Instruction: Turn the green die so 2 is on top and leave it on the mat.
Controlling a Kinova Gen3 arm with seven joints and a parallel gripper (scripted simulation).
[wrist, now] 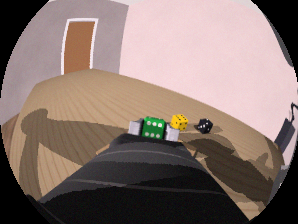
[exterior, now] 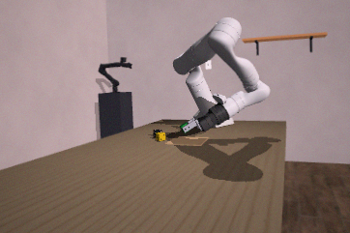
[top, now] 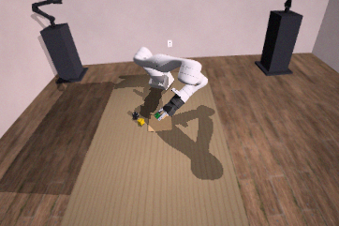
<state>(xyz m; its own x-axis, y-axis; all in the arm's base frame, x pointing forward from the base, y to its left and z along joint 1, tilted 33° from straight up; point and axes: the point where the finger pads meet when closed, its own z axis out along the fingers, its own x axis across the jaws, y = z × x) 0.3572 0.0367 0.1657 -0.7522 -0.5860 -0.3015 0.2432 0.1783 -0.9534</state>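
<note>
Now: hand 5 cm above the tan mat and 1 cm past it. The rest, counted from my hand: yellow die 11 cm to the right, 4 cm below, 1 cm behind; then black die 15 cm to the right, 7 cm behind, 4 cm below; then green die right at my hand.
</note>
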